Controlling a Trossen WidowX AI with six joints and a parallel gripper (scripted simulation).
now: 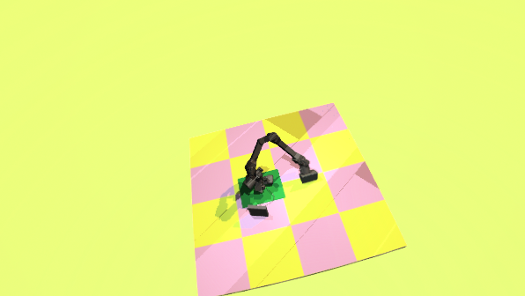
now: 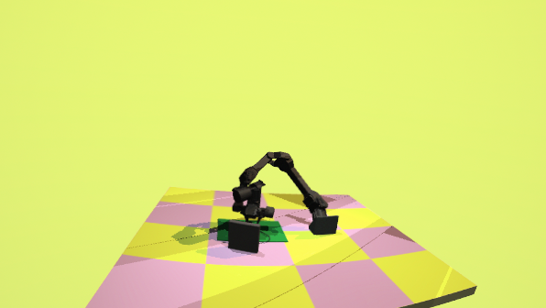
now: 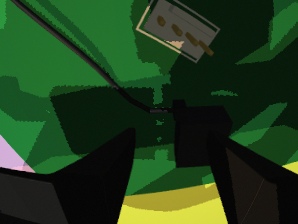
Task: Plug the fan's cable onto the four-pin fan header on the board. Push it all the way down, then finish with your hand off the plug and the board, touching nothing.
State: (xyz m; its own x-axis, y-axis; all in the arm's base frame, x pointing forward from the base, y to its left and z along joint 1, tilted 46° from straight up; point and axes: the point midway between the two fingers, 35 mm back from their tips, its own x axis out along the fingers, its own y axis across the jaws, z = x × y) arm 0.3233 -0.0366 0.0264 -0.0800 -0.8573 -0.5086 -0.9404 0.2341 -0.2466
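The dark fan plug lies 2 cm ahead of my gripper tip, 2 cm to the right of it and 1 cm below it. The rest, counted from my gripper tip: black fan 7 cm ahead, 21 cm to the left, 4 cm above; then pale four-pin header 2 cm ahead, 5 cm to the left, 2 cm below; then green board 1 cm ahead, 3 cm to the left, 3 cm below.
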